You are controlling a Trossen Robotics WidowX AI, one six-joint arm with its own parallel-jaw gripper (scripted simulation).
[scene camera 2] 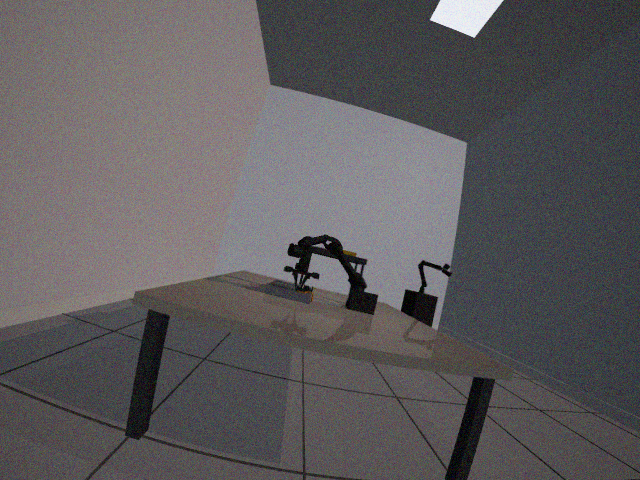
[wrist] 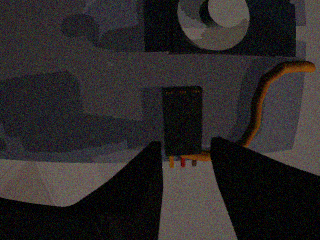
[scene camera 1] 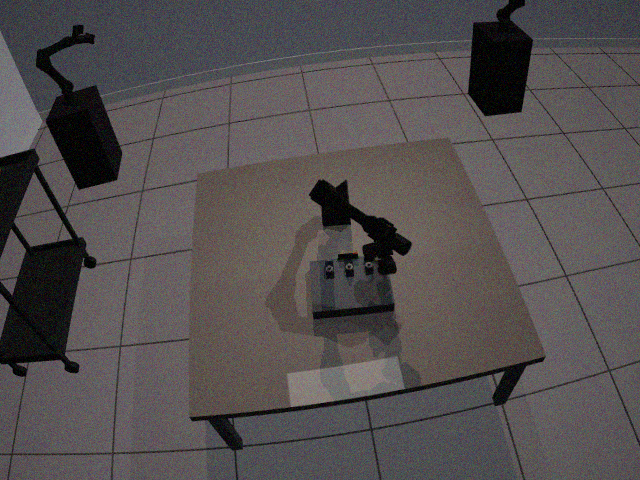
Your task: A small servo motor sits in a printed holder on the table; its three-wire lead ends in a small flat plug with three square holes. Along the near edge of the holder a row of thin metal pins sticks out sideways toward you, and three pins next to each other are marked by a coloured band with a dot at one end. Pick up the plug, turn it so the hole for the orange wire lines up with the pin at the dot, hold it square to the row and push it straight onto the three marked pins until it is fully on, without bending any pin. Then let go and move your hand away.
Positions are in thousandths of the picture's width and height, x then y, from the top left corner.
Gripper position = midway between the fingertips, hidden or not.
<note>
I see my gripper (scene camera 1: 601,555).
My gripper also shows in the wrist view (wrist: 583,619).
</note>
